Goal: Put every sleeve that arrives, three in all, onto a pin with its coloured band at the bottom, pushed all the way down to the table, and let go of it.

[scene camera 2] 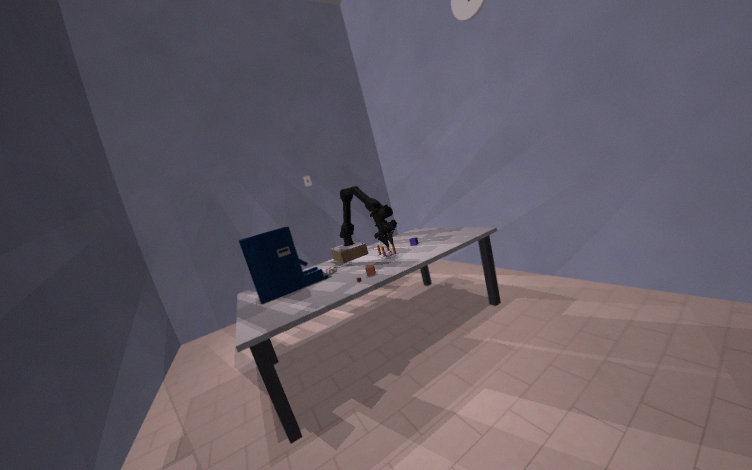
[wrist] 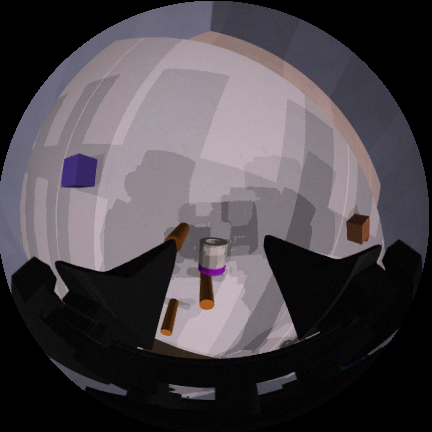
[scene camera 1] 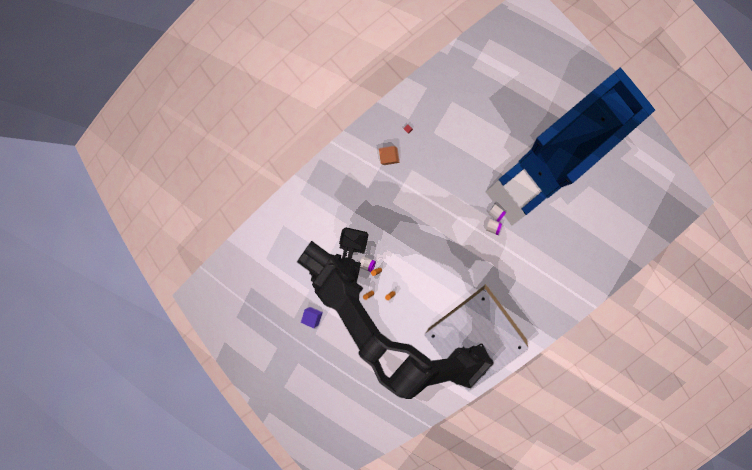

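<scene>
A white sleeve with a purple band lies on its side on the table, its banded end towards an upright orange pin. Two more orange pins stand nearby; in the wrist view a pin shows by the left fingertip and another lower down. Two more sleeves lie on their sides, side by side, at the blue chute's mouth. My gripper is open and empty, its fingertips spread either side of the nearest sleeve in the wrist view. The arm hides part of the pin area.
The blue chute stands on the table. A purple block, an orange-brown block and a small red cube lie around. The arm stands on a brown-sided box.
</scene>
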